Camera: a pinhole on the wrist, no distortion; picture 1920 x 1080 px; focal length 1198.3 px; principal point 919.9 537.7 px. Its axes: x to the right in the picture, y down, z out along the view. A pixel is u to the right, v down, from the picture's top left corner.
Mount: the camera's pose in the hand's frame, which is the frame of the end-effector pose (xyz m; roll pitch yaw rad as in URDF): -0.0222 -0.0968 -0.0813 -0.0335 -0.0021 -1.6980
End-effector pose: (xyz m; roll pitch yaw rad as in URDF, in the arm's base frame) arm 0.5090 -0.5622 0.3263 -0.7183 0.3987 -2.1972
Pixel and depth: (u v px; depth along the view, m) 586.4 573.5 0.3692
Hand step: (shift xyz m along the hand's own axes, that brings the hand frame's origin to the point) 0.0141 0.0029 0.2871
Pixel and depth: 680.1 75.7 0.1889
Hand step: -0.0833 -0.0505 0.1099
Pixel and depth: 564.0 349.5 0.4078
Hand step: -0.0567 0.0306 0.3282
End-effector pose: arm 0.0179 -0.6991 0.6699 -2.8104 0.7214 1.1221
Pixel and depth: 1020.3 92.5 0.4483
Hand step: -0.1771 -0.1139 0.3724
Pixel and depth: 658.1 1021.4 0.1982
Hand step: 0.0692 -0.0644 0.1140
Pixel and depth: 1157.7 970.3 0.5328
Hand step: 0.1729 -0.2272 0.4450
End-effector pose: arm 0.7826 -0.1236 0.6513 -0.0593 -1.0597 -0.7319
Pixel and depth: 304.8 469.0 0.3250
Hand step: -0.0086 0.0703 0.2438
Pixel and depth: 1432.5 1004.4 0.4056
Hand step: 0.1260 -0.2898 0.3191
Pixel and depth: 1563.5 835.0 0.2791
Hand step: 0.0368 -0.2549 0.1956
